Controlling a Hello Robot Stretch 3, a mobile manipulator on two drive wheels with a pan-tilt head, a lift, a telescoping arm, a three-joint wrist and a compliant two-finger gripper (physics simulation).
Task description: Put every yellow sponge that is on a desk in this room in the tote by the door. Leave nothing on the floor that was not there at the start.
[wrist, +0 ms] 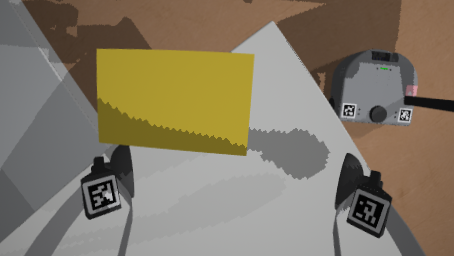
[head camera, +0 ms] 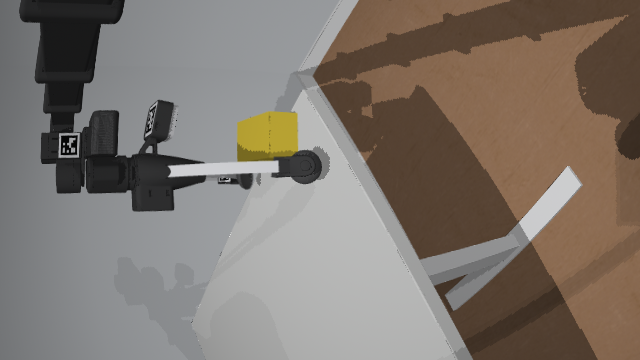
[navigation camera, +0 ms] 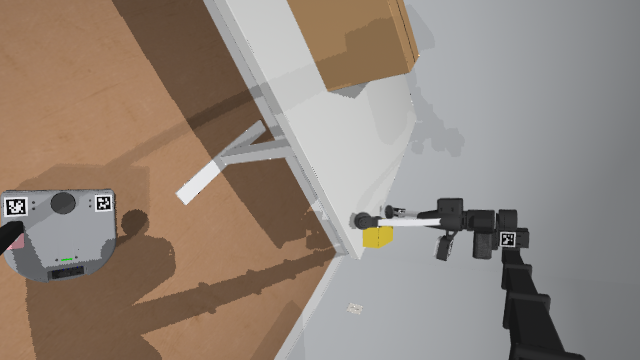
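Where they show: gripper, fingertip midpoint: (wrist: 235, 167) (head camera: 283, 171) (navigation camera: 371, 215); robot's base, link origin: (wrist: 360, 109) (navigation camera: 63, 202).
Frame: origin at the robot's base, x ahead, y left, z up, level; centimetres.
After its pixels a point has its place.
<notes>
A yellow sponge (head camera: 270, 132) @(x -7.3, y -57.8, z 99.3 cm) (navigation camera: 377, 237) @(x -7.4, y -57.8, z 99.2 cm) (wrist: 175, 95) @(x -7.5, y -62.4, z 99.5 cm) is at the narrow corner end of the white desk (head camera: 325, 280) @(x 12.2, y -52.6, z 95.0 cm) (navigation camera: 350, 145) @(x 15.0, y -52.1, z 95.0 cm) (wrist: 280, 90) @(x -8.0, y -55.4, z 95.0 cm). My gripper (head camera: 275, 173) @(x -2.2, y -58.5, z 97.1 cm) (navigation camera: 377, 216) @(x -2.2, y -58.5, z 97.1 cm) (wrist: 235, 167) @(x -2.2, y -58.5, z 97.1 cm) is open, its fingers wide apart and nothing between them. In the head view the fingers are alongside the sponge's lower side, and the near finger overlaps its edge. In the wrist view the sponge is above the line of the fingertips and left of their middle, its lower left corner close to the left fingertip. Whether they touch is unclear. The tote does not show.
A large brown box (navigation camera: 350, 45) @(x 31.4, y -38.1, z 103.9 cm) stands farther along the desk. Grey walls meet close behind the desk's corner end, with an outlet (navigation camera: 355, 308) @(x -86.5, y -153.3, z 40.9 cm) on one. A pale desk leg (head camera: 550, 205) @(x 8.2, y -59.6, z 2.5 cm) (navigation camera: 200, 182) @(x 7.5, y -60.6, z 2.5 cm) reaches out over the brown floor. My base (navigation camera: 65, 235) @(x -10.7, y -0.2, z 16.0 cm) (wrist: 375, 90) @(x -9.6, y -2.5, z 16.0 cm) stands off the desk's long edge.
</notes>
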